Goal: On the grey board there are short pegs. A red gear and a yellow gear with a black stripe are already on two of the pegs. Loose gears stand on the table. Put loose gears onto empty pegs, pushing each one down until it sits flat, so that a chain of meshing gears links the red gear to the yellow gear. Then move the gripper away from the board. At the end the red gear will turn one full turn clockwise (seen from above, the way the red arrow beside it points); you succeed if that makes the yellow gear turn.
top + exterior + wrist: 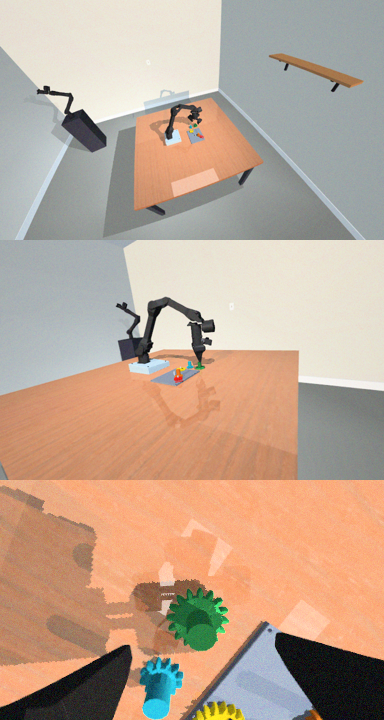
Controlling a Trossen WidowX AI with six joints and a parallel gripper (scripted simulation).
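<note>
My gripper tip is now 30 mm above the green gear. Also, from my gripper tip: teal gear: 70 mm behind, 30 mm below, 10 mm to the left; yellow gear: 100 mm behind, 60 mm to the right, 30 mm below; orange gear: 170 mm to the right, 50 mm behind, 30 mm below.
</note>
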